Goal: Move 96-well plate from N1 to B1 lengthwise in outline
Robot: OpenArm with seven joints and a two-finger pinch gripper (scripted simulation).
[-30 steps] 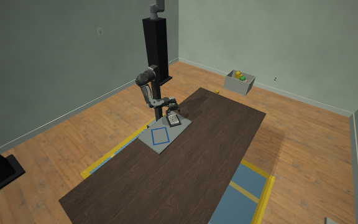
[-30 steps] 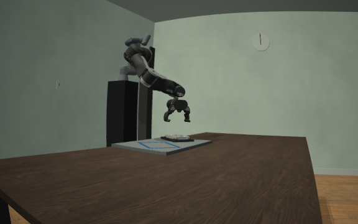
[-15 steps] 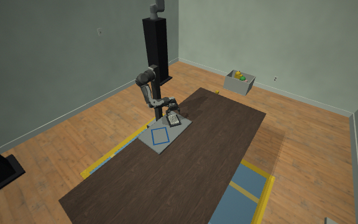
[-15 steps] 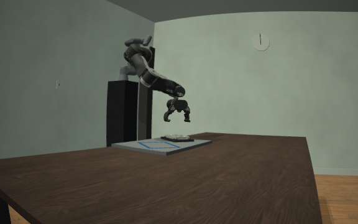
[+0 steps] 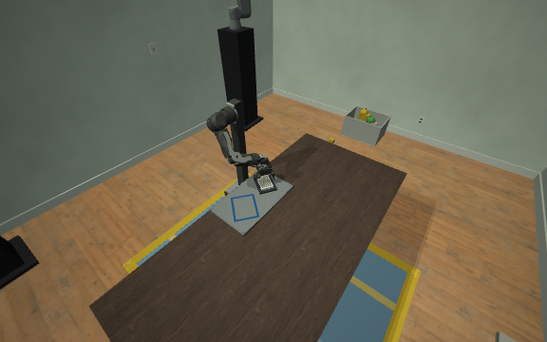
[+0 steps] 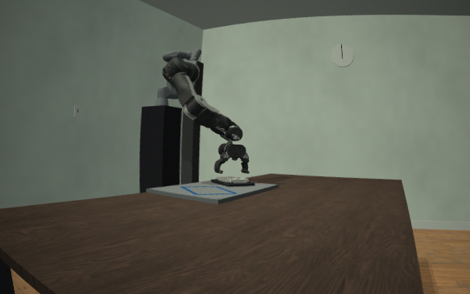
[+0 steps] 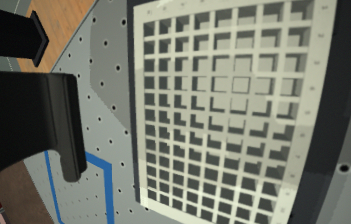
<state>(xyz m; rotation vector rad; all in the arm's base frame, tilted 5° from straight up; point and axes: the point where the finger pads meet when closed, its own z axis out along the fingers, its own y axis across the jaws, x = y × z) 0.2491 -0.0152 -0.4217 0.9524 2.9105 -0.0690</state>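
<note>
Right now the white 96-well plate is 20 mm below my hand. Also, from my hand: black plate nest: 40 mm below.
</note>
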